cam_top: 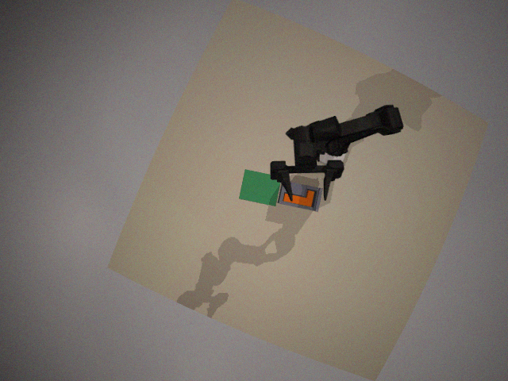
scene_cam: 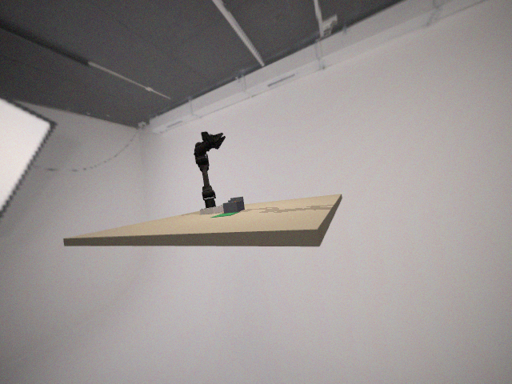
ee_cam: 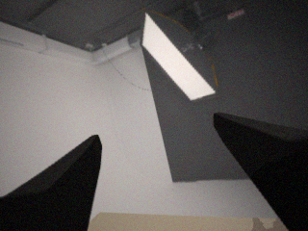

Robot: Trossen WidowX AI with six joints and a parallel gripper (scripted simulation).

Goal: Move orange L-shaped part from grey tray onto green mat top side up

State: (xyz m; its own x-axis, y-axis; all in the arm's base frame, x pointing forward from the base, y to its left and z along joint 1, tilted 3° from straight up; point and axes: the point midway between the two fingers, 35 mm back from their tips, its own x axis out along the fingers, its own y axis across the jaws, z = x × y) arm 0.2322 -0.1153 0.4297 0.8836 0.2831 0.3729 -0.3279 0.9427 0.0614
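Right now my gripper tip is 45 cm above the orange L-shaped part, 5 cm to the right of it and 2 cm past it. Also, from my gripper tip: green mat 51 cm below, 12 cm to the right.
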